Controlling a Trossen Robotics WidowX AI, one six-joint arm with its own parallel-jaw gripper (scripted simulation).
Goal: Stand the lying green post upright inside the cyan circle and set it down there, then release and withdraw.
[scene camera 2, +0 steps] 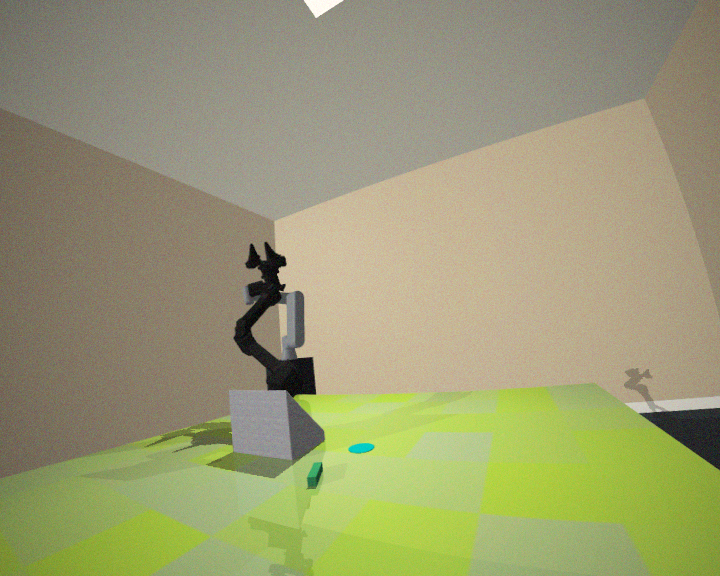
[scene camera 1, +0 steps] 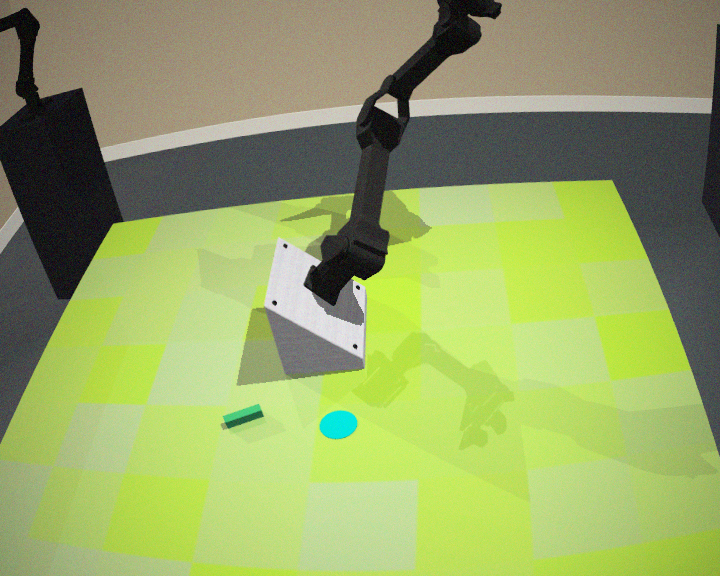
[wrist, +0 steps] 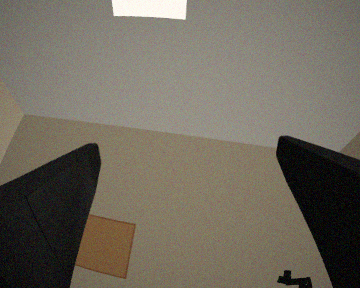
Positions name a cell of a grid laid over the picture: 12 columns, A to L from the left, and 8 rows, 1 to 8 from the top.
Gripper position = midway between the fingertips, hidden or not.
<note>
My gripper (scene camera 2: E4) is open and holds nothing. Also in view: a cyan circle (scene camera 1: F6).
My gripper also shows in the wrist view (wrist: G5).
</note>
